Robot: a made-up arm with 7 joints. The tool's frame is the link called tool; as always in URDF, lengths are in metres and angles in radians. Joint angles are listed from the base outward.
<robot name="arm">
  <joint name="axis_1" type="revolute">
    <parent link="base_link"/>
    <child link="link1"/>
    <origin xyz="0 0 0.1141" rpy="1.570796 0 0"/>
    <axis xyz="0 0 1"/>
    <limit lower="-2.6" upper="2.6"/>
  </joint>
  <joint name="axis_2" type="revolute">
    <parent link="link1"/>
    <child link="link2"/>
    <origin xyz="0.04 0.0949 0.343" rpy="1.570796 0 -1.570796"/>
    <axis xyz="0 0 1"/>
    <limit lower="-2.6" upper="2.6"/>
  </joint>
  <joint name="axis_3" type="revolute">
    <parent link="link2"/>
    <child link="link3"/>
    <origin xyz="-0.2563 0.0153 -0.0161" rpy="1.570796 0 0"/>
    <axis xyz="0 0 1"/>
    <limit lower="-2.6" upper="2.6"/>
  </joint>
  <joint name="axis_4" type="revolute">
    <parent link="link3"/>
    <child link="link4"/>
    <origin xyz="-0.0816 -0.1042 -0.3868" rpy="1.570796 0 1.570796"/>
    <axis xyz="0 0 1"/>
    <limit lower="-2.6" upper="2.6"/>
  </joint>
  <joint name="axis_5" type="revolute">
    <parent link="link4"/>
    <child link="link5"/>
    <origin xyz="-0.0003 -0.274 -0.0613" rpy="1.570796 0 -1.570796"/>
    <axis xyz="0 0 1"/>
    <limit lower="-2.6" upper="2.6"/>
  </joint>
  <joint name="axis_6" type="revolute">
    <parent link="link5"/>
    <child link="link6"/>
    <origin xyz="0.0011 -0.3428 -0.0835" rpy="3.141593 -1.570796 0"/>
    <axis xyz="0 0 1"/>
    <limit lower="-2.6" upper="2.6"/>
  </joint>
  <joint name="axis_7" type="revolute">
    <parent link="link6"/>
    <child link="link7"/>
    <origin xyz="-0.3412 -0.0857 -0.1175" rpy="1.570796 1.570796 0"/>
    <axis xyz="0 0 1"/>
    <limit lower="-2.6" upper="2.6"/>
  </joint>
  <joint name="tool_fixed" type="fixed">
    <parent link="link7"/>
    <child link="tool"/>
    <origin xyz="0.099 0.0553 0.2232" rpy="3.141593 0 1.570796"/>
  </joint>
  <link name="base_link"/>
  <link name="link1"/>
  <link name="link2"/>
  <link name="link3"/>
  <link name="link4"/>
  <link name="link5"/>
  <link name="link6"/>
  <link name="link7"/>
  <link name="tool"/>
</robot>
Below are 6 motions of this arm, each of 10 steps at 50 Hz.
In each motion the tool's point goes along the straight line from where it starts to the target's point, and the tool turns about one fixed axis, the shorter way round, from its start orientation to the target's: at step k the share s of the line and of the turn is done. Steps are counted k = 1, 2, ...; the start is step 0. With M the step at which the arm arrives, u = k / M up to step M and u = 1 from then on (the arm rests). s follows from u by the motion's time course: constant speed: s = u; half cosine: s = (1 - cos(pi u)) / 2; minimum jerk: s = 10 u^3 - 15 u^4 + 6 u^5.
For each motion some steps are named. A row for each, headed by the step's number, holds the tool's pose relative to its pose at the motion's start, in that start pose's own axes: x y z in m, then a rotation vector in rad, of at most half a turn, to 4 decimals.
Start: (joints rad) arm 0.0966 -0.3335 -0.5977 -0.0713 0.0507 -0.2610 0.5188
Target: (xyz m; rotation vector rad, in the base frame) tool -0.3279 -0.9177 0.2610 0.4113 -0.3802 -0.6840
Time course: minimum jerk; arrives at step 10
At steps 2, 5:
2: -0.0005 0.0009 -0.0026 -0.0032 -0.0058 -0.0115
5: -0.0042 0.0078 -0.0228 -0.0277 -0.0496 -0.0994

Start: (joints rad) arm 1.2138 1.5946 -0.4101 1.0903 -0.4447 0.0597 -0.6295
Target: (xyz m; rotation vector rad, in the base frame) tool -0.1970 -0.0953 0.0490 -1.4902 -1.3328 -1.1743
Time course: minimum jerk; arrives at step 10
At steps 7, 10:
7: -0.0182 -0.0217 -0.0056 0.1070 -0.0933 0.0984
10: -0.0218 -0.0259 -0.0067 0.1278 -0.1114 0.1176

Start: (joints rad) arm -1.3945 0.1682 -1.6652 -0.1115 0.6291 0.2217 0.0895
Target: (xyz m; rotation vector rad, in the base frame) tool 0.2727 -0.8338 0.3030 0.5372 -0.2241 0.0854
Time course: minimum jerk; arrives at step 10
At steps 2, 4, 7, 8, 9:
2: 0.0027 -0.0012 -0.0028 -0.0073 0.0059 -0.0077
4: 0.0149 -0.0067 -0.0152 -0.0402 0.0325 -0.0421
7: 0.0392 -0.0175 -0.0402 -0.1060 0.0856 -0.1109
8: 0.0441 -0.0198 -0.0452 -0.1193 0.0963 -0.1249
9: 0.0464 -0.0208 -0.0476 -0.1256 0.1014 -0.1314

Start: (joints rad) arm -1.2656 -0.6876 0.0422 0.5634 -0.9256 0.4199 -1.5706
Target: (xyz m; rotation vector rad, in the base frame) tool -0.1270 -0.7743 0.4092 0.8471 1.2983 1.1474
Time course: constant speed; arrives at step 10
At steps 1, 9, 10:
1: 0.0025 0.0041 -0.0001 0.0148 -0.0136 0.0069
9: 0.0229 0.0369 -0.0011 0.1328 -0.1225 0.0619
10: 0.0255 0.0410 -0.0012 0.1475 -0.1361 0.0688

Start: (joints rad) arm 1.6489 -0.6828 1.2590 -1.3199 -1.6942 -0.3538 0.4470
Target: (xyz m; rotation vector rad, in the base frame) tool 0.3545 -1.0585 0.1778 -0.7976 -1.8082 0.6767
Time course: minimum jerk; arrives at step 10
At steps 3, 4, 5, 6, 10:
3: -0.0004 0.0018 0.0025 0.0188 0.0027 0.0009
4: -0.0008 0.0035 0.0048 0.0366 0.0053 0.0017
5: -0.0012 0.0056 0.0076 0.0576 0.0084 0.0027
6: -0.0017 0.0076 0.0104 0.0787 0.0115 0.0036
10: -0.0025 0.0111 0.0153 0.1153 0.0168 0.0053

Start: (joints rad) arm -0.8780 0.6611 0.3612 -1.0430 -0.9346 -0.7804 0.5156
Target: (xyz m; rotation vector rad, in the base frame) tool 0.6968 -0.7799 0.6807 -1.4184 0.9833 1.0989
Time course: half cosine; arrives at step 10
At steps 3, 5, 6, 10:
3: 0.0202 0.0112 -0.0223 0.0116 -0.0192 0.0184
5: 0.0489 0.0271 -0.0540 0.0280 -0.0465 0.0447
6: 0.0640 0.0355 -0.0707 0.0367 -0.0609 0.0585
10: 0.0978 0.0543 -0.1080 0.0561 -0.0930 0.0894

